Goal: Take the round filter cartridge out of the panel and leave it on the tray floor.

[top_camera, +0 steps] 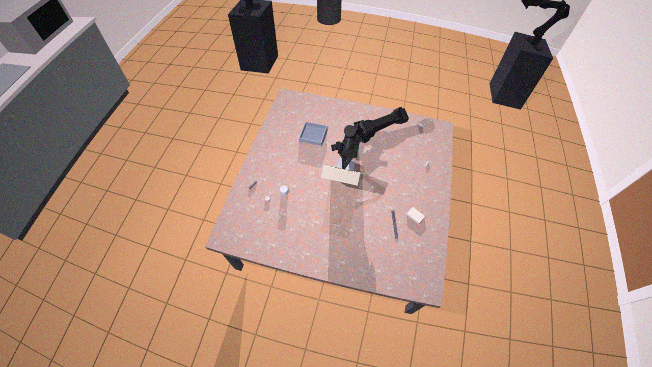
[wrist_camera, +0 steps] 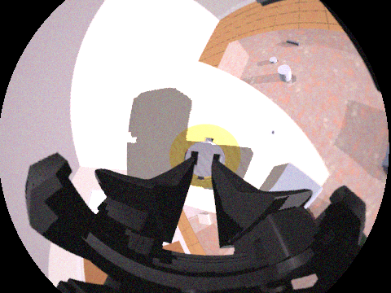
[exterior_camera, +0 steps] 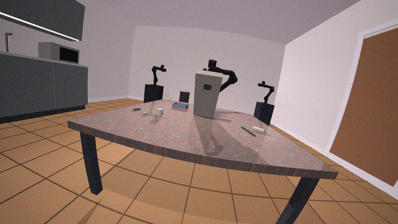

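My gripper tip is 1 cm short of the white round filter cartridge and 1 cm above it. Round my gripper tip: beige block 3 cm ahead, 44 cm to the left, 28 cm below; grey-blue tray 42 cm behind, 27 cm to the right, 28 cm below.
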